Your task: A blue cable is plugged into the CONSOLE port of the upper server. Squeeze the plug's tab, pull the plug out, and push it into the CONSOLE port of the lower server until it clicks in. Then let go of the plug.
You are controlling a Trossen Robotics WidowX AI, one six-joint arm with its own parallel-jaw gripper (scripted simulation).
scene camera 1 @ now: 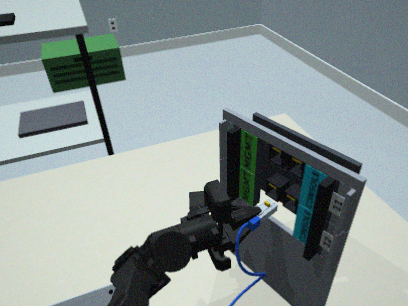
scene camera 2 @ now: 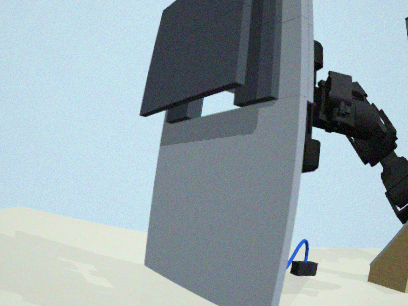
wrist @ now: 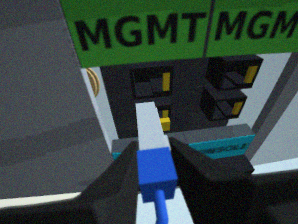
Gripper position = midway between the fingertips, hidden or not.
I see my gripper (scene camera 1: 260, 213).
My gripper is seen too in the wrist view (wrist: 152, 144).
